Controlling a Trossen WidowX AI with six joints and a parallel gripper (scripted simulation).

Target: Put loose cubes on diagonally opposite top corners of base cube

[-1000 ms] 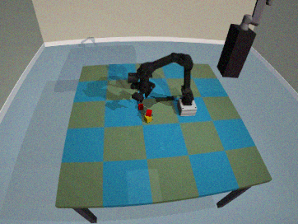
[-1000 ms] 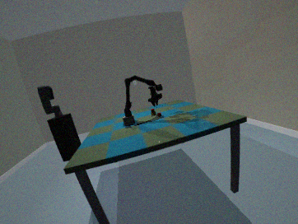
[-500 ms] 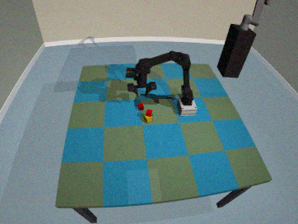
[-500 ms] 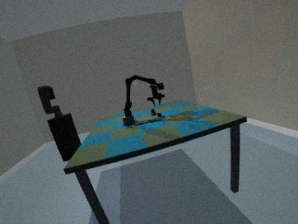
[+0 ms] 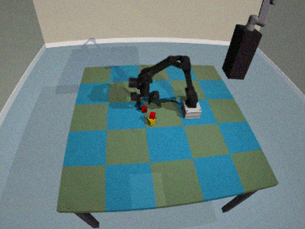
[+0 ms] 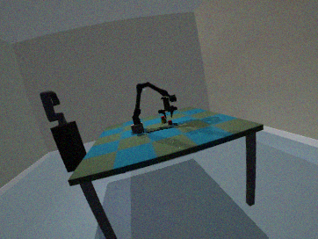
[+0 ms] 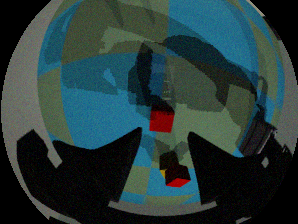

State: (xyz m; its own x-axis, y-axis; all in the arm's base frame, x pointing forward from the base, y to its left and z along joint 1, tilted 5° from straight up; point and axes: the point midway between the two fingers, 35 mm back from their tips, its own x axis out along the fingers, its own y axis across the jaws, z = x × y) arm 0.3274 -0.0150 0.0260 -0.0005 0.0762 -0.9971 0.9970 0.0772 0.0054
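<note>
Now: the red cube 100 mm to the left of my gripper tip, 50 mm behind it and 10 mm below it. Round my gripper tip: yellow cube 110 mm to the left, 40 mm below, 40 mm behind.
</note>
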